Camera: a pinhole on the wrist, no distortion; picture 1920 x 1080 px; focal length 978.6 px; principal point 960.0 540.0 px. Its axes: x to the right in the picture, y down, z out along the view. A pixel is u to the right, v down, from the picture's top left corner.
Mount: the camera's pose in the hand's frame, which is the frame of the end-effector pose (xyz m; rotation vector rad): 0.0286 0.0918 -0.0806 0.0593 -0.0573 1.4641
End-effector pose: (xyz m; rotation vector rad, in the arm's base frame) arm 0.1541 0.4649 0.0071 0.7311 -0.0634 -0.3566
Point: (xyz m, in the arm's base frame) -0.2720 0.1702 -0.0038
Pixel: outside the picture
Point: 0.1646 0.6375 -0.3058
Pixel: behind the camera
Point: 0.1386 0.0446 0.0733
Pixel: 276.5 244.6
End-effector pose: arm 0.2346 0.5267 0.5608 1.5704 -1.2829 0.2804
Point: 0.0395 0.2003 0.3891
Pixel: 900.4 608.5
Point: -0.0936 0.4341 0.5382
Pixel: 1519.7 1018.3
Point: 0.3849 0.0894 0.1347
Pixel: 203.1 486.4
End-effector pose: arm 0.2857 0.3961 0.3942 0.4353 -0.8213 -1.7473
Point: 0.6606 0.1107 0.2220
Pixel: behind the camera
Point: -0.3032 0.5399 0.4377
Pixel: 215.1 397.6
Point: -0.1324 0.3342 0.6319
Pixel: 695.1 137.3
